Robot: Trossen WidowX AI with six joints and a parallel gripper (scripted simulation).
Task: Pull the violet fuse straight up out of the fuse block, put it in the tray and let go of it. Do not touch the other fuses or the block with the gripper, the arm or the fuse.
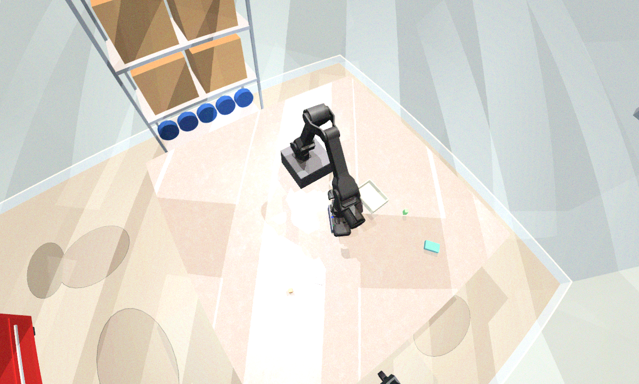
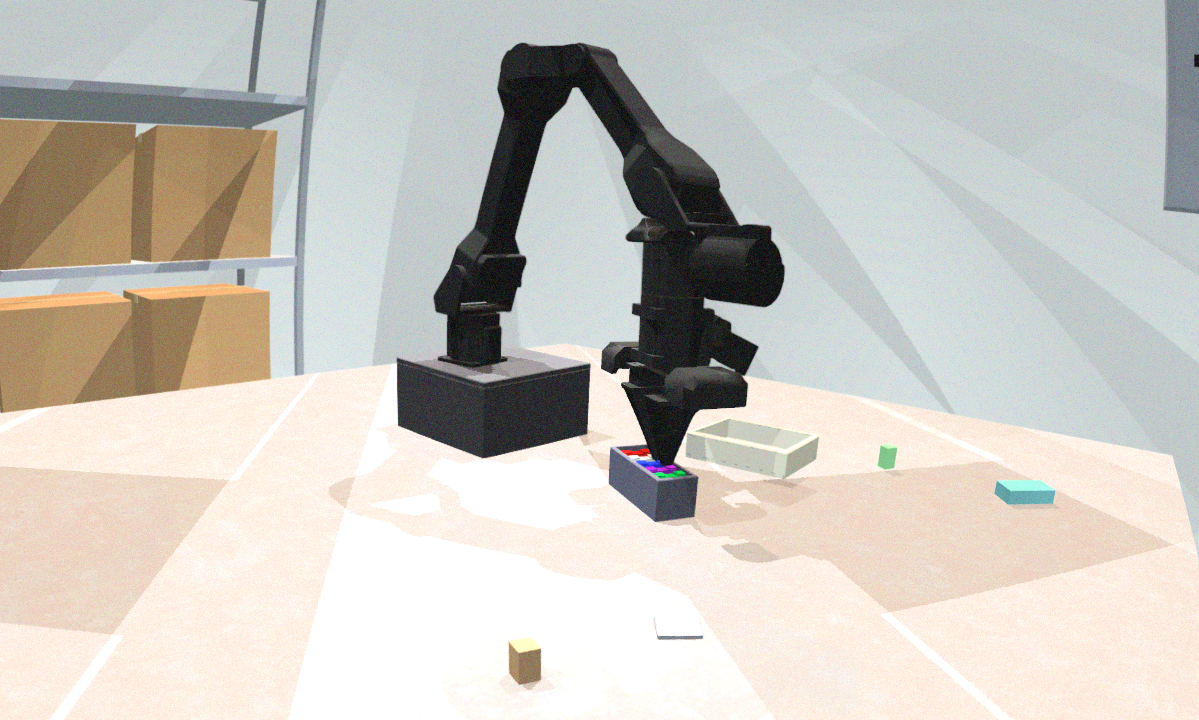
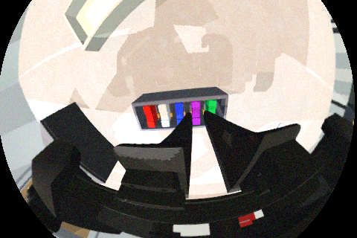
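Now: the violet fuse 20 mm below my gripper tip. Round my gripper tip: white tray 210 mm to the left, 40 mm below, 10 mm ahead; then green block 280 mm to the left, 160 mm ahead, 30 mm below; then white flat tile 200 mm to the right, 130 mm ahead, 40 mm below.
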